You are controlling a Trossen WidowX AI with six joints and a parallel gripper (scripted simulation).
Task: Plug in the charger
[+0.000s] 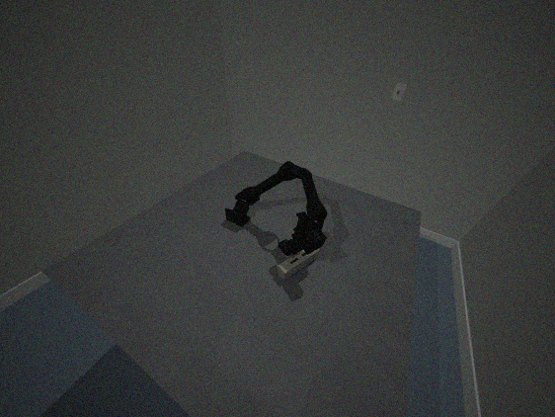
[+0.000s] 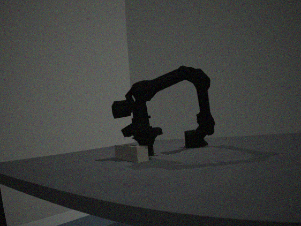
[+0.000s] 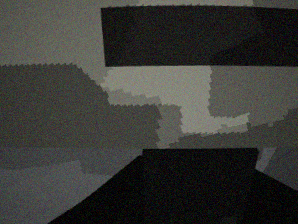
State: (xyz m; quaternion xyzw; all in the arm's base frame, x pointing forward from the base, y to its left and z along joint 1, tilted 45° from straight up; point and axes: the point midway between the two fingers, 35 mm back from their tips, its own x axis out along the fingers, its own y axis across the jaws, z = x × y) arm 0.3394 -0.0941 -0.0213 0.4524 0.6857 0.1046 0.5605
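Right now the charger is 2 cm ahead of my gripper tip, 1 cm to the right of it and 1 cm above it.
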